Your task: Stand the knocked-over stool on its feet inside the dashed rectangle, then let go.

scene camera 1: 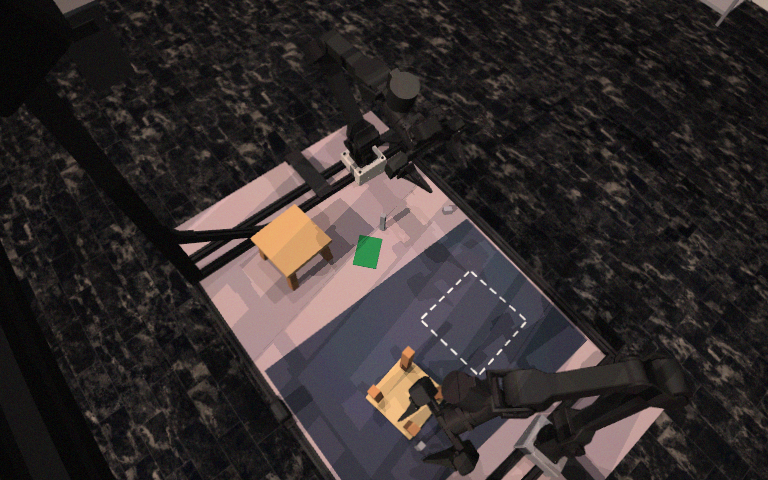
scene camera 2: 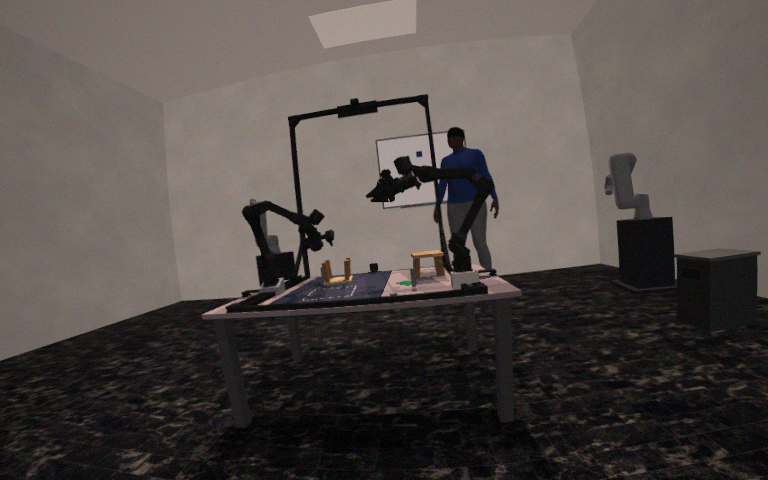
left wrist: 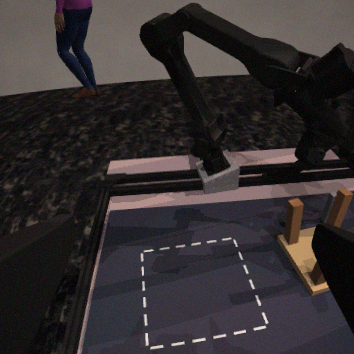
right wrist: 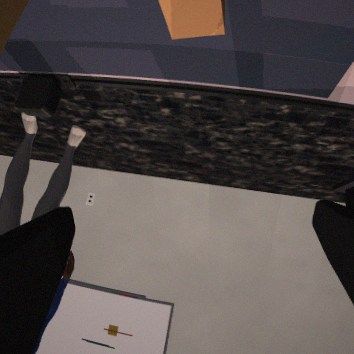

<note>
My left gripper is open, holding nothing. My right gripper is open, holding nothing. A green card rests on the table.
My left gripper also shows in scene camera 2 and in the left wrist view. My right gripper is seen too in the right wrist view.
</note>
